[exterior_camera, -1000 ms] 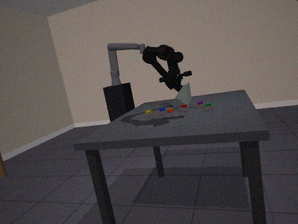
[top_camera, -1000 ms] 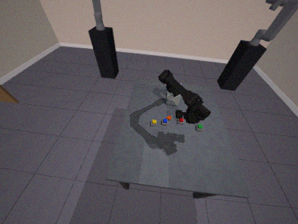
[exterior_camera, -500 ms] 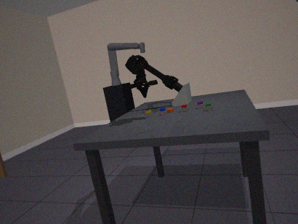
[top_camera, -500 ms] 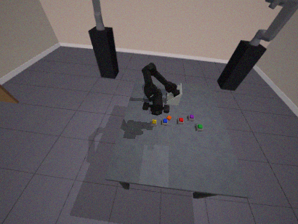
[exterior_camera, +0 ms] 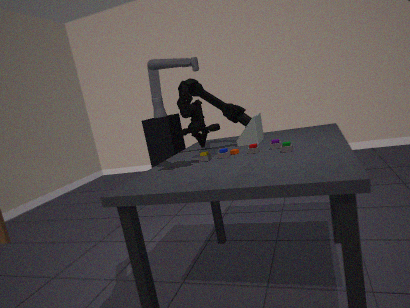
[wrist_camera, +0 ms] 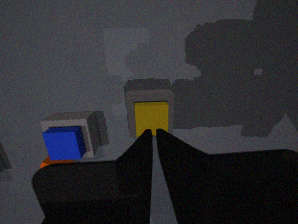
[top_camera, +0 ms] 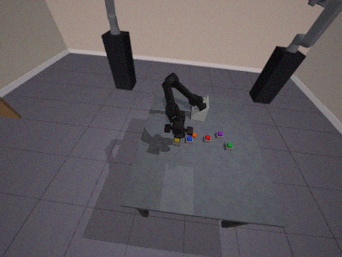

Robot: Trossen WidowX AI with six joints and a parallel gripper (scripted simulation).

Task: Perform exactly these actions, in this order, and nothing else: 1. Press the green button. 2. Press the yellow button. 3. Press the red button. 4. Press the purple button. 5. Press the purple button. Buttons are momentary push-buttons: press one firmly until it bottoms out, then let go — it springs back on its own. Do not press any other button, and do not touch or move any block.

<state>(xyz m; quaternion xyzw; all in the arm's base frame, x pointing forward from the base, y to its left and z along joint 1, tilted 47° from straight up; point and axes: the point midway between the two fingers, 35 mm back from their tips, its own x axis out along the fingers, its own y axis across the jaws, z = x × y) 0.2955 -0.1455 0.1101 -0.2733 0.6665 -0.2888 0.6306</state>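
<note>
The yellow button is 3 cm below my gripper tip. From my gripper tip the other things lie so: blue button: 9 cm to the left, 3 cm below, 2 cm behind; then orange block: 13 cm to the left, 8 cm behind, 5 cm below; then red button: 23 cm to the left, 5 cm behind, 3 cm below.
</note>
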